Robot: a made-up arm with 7 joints. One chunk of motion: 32 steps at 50 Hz.
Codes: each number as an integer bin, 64 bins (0 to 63) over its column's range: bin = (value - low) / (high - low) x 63, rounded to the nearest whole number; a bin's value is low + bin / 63 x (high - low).
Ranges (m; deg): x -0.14..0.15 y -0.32..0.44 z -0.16..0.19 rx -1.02..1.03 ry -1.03..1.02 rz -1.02..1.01
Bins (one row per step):
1: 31 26 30 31 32 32
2: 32 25 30 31 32 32
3: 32 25 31 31 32 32
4: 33 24 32 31 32 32
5: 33 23 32 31 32 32
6: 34 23 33 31 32 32
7: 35 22 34 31 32 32
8: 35 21 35 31 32 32
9: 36 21 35 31 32 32
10: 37 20 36 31 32 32
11: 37 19 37 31 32 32
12: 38 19 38 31 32 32
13: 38 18 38 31 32 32
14: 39 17 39 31 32 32
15: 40 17 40 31 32 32
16: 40 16 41 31 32 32
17: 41 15 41 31 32 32
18: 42 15 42 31 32 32
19: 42 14 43 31 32 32
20: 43 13 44 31 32 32
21: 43 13 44 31 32 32
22: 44 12 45 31 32 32
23: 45 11 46 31 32 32
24: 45 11 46 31 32 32
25: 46 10 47 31 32 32
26: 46 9 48 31 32 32
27: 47 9 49 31 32 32
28: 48 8 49 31 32 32
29: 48 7 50 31 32 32
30: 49 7 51 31 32 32
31: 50 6 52 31 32 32
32: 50 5 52 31 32 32
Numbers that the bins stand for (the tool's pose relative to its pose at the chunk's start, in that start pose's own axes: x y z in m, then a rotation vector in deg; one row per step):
1: 0.0027 -0.0063 0.0067 -0.01 0.01 0.01
2: 0.0073 -0.0184 0.0067 -0.01 0.01 0.01
3: 0.0073 -0.0184 0.0122 -0.01 0.01 0.01
4: 0.0119 -0.0305 0.0178 -0.01 0.01 0.01
5: 0.0119 -0.0425 0.0178 -0.01 0.01 0.01
6: 0.0165 -0.0425 0.0233 -0.01 0.01 0.01
7: 0.0211 -0.0546 0.0289 -0.01 0.01 0.01
8: 0.0211 -0.0667 0.0344 -0.01 0.01 0.01
9: 0.0257 -0.0667 0.0344 -0.01 0.01 0.01
10: 0.0303 -0.0787 0.0400 -0.01 0.01 0.01
11: 0.0303 -0.0908 0.0456 -0.01 0.01 0.01
12: 0.0349 -0.0908 0.0511 -0.01 0.01 0.01
13: 0.0349 -0.1029 0.0511 -0.01 0.01 0.01
14: 0.0395 -0.1149 0.0567 -0.01 0.01 0.01
15: 0.0441 -0.1149 0.0622 -0.01 0.01 0.01
16: 0.0441 -0.1270 0.0678 -0.01 0.01 0.01
17: 0.0487 -0.1390 0.0678 -0.01 0.01 0.01
18: 0.0533 -0.1390 0.0733 -0.01 0.01 0.01
19: 0.0533 -0.1511 0.0789 -0.01 0.01 0.01
20: 0.0579 -0.1632 0.0844 -0.01 0.01 0.01
21: 0.0579 -0.1632 0.0844 -0.01 0.01 0.01
22: 0.0625 -0.1752 0.0900 -0.01 0.01 0.01
23: 0.0671 -0.1873 0.0956 -0.01 0.01 0.01
24: 0.0671 -0.1873 0.0956 -0.01 0.01 0.01
25: 0.0717 -0.1994 0.1011 -0.01 0.01 0.01
26: 0.0717 -0.2114 0.1067 -0.01 0.01 0.01
27: 0.0763 -0.2114 0.1122 -0.01 0.01 0.01
28: 0.0810 -0.2235 0.1122 -0.01 0.01 0.01
29: 0.0810 -0.2356 0.1178 -0.01 0.01 0.01
30: 0.0856 -0.2356 0.1233 -0.01 0.01 0.01
31: 0.0902 -0.2476 0.1289 -0.01 0.01 0.01
32: 0.0902 -0.2597 0.1289 -0.01 0.01 0.01

